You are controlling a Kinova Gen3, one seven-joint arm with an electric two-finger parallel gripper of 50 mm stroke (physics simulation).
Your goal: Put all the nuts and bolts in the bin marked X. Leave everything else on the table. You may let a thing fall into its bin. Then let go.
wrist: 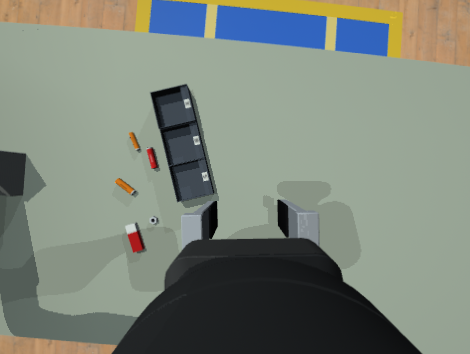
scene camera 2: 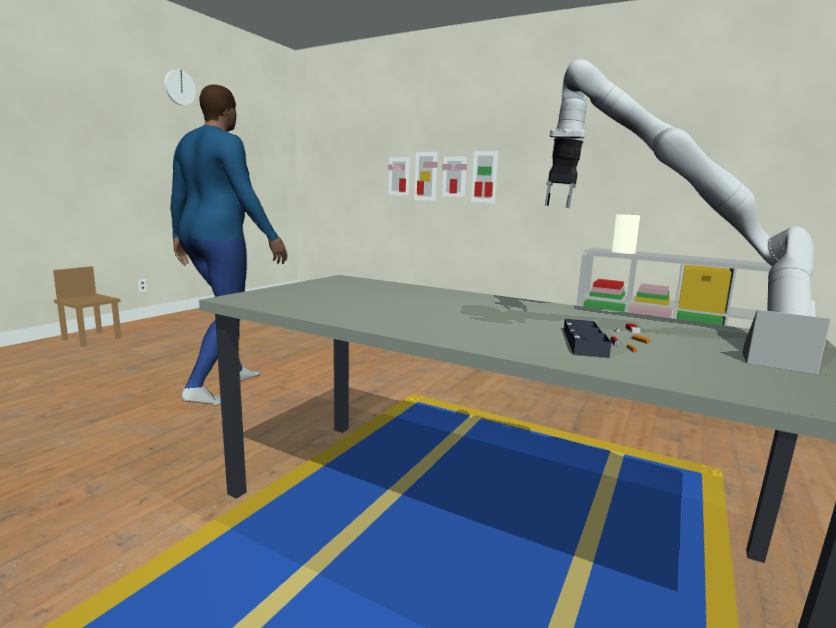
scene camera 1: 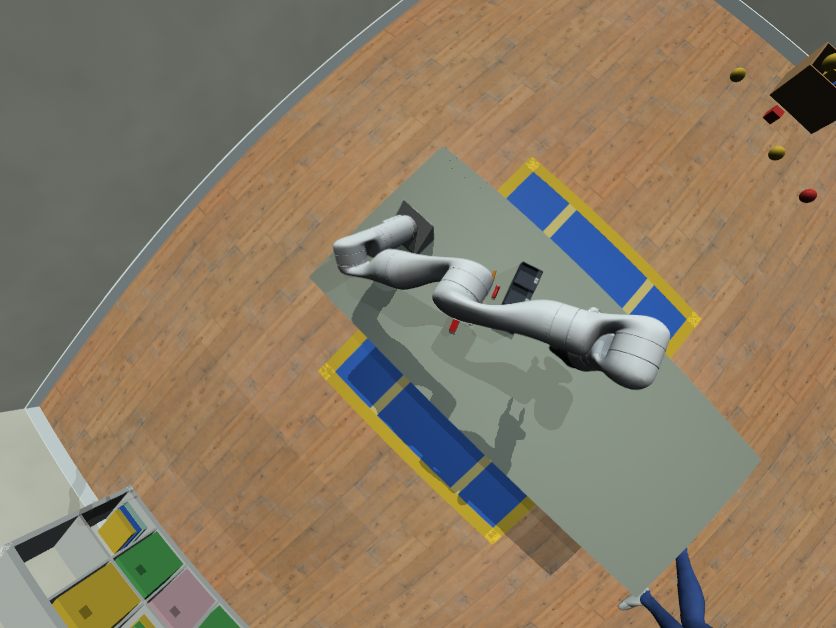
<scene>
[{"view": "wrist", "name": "gripper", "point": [247,213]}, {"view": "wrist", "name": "dark three-compartment bin tray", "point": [173,107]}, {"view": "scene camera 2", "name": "gripper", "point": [557,206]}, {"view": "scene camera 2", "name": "dark three-compartment bin tray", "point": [585,338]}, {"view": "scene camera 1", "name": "dark three-compartment bin tray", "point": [526,279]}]
</scene>
